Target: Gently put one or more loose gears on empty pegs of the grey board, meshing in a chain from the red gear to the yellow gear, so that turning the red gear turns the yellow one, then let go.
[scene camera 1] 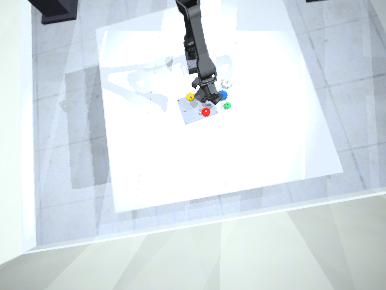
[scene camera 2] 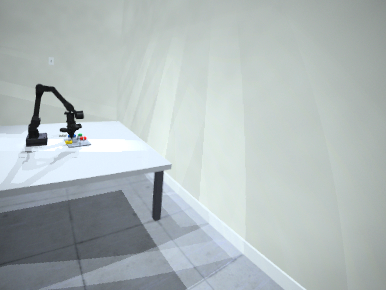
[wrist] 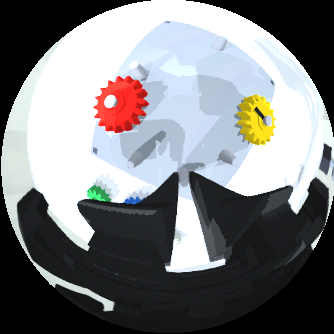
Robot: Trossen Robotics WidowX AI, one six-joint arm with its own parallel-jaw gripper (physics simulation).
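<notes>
The grey board lies on the table and carries the red gear and the yellow gear on pegs, well apart. Bare pegs show in the wrist view, one at the far corner. My gripper is low over the board's near edge, its fingertips nearly together on a grey peg, with no gear between them. The loose blue gear, green gear and white gear lie beside the board; the fingers partly hide blue and green in the wrist view.
The white table carries the board and loose gears. The arm reaches over it from its base. A wall stands beyond the table's edge.
</notes>
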